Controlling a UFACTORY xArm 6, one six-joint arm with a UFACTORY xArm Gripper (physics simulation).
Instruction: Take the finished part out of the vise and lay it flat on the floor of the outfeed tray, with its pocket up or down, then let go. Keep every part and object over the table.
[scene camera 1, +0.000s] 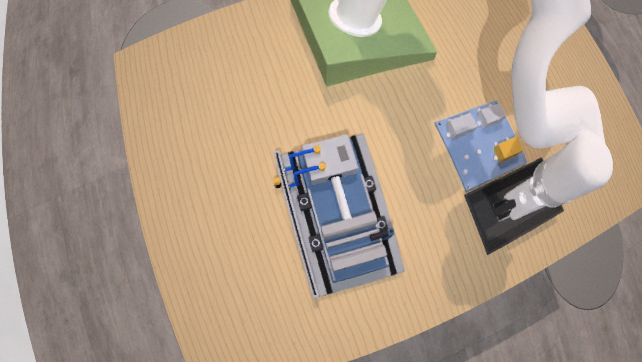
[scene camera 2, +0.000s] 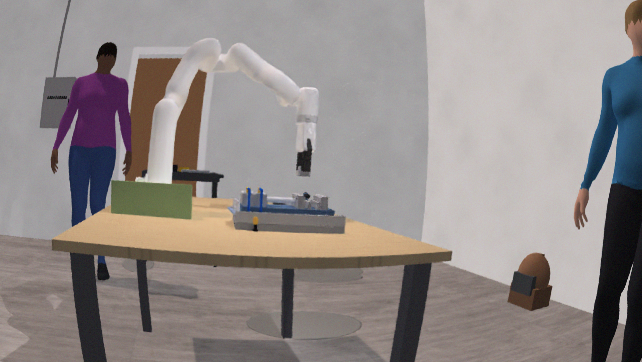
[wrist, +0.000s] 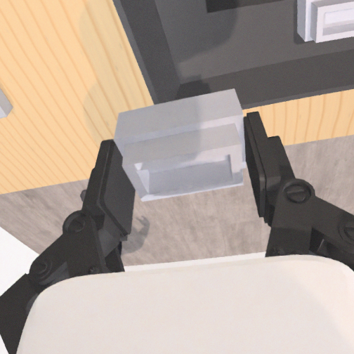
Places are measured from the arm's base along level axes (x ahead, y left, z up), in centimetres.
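Pixels of known places: gripper, between the fingertips: (scene camera 1: 510, 205) (scene camera 2: 303, 171); arm's base, origin of its link: (scene camera 1: 354, 16) (scene camera 2: 158, 189).
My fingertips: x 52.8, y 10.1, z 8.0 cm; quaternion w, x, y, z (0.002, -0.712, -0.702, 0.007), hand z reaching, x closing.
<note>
For each thing: its top centre in the pictures, then the offset to it from my fingertips. "spot": a spot on its surface instead.
- black outfeed tray, a spot on its surface: (scene camera 1: 525, 231) spot: dx +6.6, dy +7.5, dz -11.8 cm
- vise, centre of its top: (scene camera 1: 341, 205) (scene camera 2: 286, 192) dx -12.8, dy -29.4, dz -6.0 cm
- blue plate, centre of its top: (scene camera 1: 483, 142) dx -16.2, dy +7.8, dz -15.1 cm
- orange block, centre of its top: (scene camera 1: 511, 147) dx -12.2, dy +12.5, dz -11.5 cm
My gripper (scene camera 1: 502, 209) (scene camera 2: 303, 170) (wrist: 183, 146) is shut on the finished part (wrist: 177, 117), a pale grey block held by its two ends. Its rectangular pocket faces the palm side in the wrist view. The gripper is high above the table and shows over the left part of the black outfeed tray (scene camera 1: 525, 231) (wrist: 270, 80) in scene camera 1. Another pale part with a pocket (wrist: 336, 21) sits in the tray; the arm hides it in scene camera 1. The vise (scene camera 1: 359, 256) (scene camera 2: 300, 212) stands on the table, with no block between its jaws.
A blue plate (scene camera 1: 457, 145) with two grey blocks and an orange block (scene camera 1: 508, 150) adjoins the tray's far side. The green arm base (scene camera 1: 380, 55) (scene camera 2: 151, 200) stands behind. The table's edge runs near the tray. Blue hooked rods (scene camera 1: 305, 171) rise at the vise's left side.
</note>
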